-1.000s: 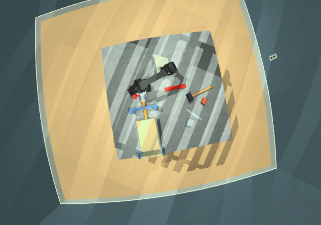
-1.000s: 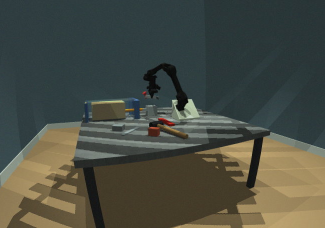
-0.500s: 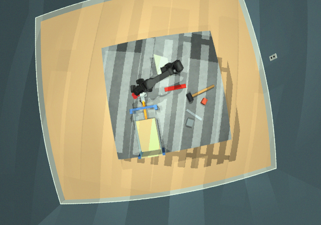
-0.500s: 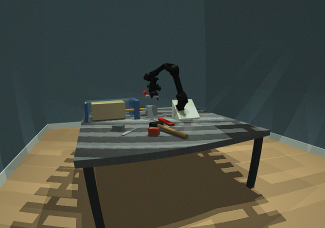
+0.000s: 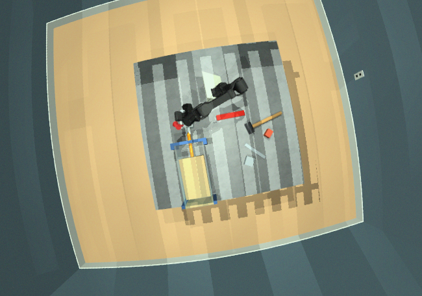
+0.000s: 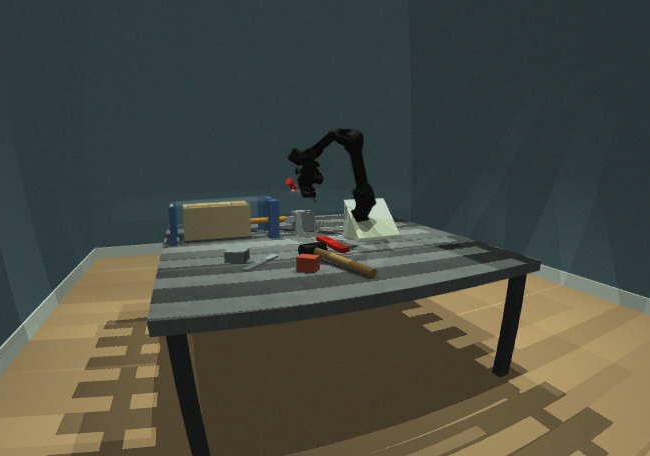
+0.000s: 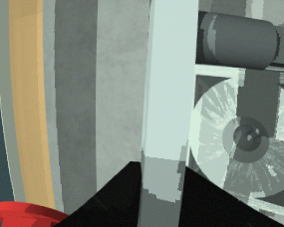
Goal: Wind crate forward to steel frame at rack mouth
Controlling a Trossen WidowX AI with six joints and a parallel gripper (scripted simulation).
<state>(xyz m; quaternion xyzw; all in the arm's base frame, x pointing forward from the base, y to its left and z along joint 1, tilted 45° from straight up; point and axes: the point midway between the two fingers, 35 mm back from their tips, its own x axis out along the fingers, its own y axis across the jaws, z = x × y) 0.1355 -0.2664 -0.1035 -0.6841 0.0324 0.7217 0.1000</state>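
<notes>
Now: the red spool-shaped handle grip 4 cm ahead of my gripper tip, 3 cm to the right of it and 4 cm above it. The rest, counted from my gripper tip: winch handle: 1 cm ahead, 2 cm above; then grey winch: 1 cm behind, 1 cm to the left, 14 cm below; then red flat bar: 4 cm ahead, 37 cm to the left, 16 cm below.
</notes>
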